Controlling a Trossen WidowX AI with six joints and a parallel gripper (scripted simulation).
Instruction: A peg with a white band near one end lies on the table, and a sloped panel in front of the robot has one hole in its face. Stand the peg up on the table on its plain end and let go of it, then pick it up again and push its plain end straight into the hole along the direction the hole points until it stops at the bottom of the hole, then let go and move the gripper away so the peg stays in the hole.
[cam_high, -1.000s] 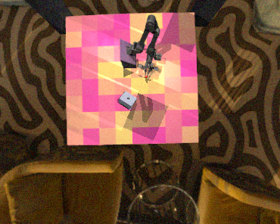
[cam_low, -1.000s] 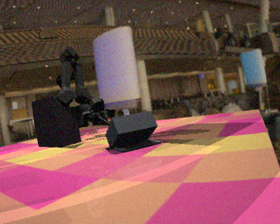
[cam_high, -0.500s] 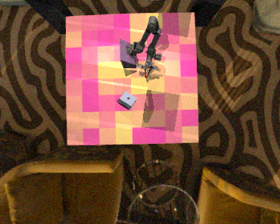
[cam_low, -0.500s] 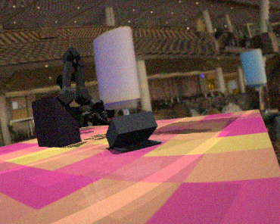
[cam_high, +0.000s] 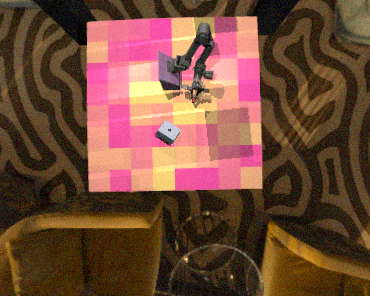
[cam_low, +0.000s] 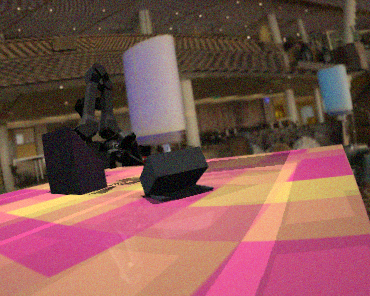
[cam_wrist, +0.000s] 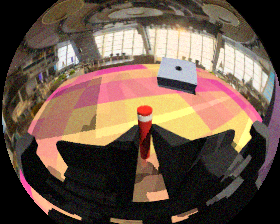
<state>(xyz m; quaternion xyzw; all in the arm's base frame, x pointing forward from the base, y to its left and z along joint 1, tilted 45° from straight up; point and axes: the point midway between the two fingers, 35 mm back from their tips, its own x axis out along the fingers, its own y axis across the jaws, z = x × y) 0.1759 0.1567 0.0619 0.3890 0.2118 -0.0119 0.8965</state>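
My gripper tip is now right at the red peg. Round my gripper tip: grey sloped panel: 210 mm ahead, 180 mm to the right, 10 mm below.
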